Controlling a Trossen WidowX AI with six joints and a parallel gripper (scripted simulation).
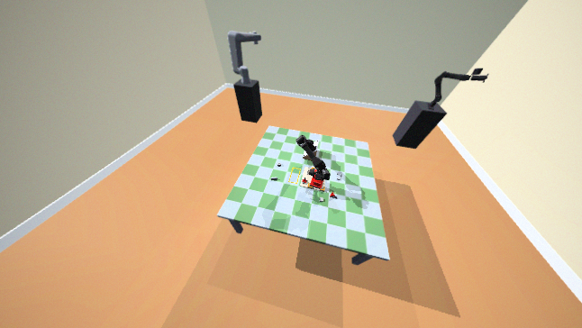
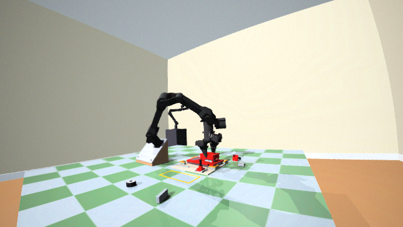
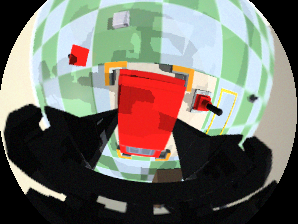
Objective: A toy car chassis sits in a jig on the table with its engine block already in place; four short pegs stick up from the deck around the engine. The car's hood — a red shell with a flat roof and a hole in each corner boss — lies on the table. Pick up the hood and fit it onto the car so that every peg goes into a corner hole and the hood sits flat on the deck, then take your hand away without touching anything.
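Right now the red hood is 10 mm above my gripper tip. The rest, counted from my gripper tip: grey engine block 30 mm below; black wheel 130 mm behind, 410 mm to the right, 40 mm below; beige jig 40 mm behind, 20 mm to the right, 40 mm below.
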